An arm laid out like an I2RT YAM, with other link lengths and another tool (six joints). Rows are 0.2 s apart.
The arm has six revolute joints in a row. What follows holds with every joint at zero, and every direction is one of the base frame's.
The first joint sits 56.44 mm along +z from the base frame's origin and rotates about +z.
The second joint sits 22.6 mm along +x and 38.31 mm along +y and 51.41 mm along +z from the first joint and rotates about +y.
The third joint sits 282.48 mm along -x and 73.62 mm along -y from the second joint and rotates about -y.
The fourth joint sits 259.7 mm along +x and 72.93 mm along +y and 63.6 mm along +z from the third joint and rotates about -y.
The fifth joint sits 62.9 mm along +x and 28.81 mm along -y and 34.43 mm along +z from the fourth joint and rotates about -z.
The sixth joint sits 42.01 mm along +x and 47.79 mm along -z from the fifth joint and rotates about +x.
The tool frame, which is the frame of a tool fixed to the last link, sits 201 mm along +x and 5 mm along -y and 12 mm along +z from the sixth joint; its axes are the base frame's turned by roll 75.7, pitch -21.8 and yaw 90 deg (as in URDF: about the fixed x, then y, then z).
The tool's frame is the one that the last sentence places.
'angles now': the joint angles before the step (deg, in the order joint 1, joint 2, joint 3, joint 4, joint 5, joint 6). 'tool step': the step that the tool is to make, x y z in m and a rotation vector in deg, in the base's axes. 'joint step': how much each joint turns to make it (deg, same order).
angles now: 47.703, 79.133, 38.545, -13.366, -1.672, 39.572
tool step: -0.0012, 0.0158, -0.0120, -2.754, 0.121, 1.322
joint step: 3.223, 5.381, 3.037, 0.181, 2.485, 0.581
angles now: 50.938, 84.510, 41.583, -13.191, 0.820, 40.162
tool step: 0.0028, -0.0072, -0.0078, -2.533, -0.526, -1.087
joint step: 0.648, 1.356, 0.254, -0.558, 2.619, 0.366
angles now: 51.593, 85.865, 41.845, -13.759, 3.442, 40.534
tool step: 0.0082, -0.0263, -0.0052, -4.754, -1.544, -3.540
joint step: -0.017, 0.018, -0.161, -2.685, 5.380, 0.900
